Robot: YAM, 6 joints.
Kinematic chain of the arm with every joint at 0, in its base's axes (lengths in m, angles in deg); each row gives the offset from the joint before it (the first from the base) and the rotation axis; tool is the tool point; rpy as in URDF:
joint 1: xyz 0 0 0.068 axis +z
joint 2: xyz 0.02 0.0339 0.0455 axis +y
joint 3: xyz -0.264 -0.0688 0 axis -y
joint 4: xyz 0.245 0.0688 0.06 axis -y
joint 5: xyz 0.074 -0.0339 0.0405 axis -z
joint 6: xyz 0.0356 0 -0.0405 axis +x
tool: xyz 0 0 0 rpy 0 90 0
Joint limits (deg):
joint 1: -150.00..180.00
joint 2: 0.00..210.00
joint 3: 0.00..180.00
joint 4: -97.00..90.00
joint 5: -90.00..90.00
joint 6: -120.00..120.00
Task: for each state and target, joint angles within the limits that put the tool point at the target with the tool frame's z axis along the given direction. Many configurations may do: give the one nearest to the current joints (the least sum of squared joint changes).
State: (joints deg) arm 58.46 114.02 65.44 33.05 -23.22 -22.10
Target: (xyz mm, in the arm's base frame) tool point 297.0 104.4 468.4 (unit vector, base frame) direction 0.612 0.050 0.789
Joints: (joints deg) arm 20.45 85.04 72.31 65.89 9.61 -22.10
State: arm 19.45 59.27 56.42 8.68 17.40 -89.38
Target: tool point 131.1 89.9 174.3 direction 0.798 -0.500 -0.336
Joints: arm 46.37 56.51 23.56 -27.72 67.33 -89.38
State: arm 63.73 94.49 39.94 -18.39 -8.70 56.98
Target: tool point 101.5 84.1 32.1 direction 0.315 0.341 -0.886
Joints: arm 38.56 93.08 0.11 30.34 -4.03 56.98
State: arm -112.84 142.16 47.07 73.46 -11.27 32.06
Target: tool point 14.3 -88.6 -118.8 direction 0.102 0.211 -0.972
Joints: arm -83.67 165.42 21.10 42.77 -7.16 32.06
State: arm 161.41 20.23 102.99 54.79 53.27 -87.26
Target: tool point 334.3 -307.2 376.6 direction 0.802 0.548 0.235
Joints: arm 133.10 0.11 116.92 5.36 73.87 -87.26
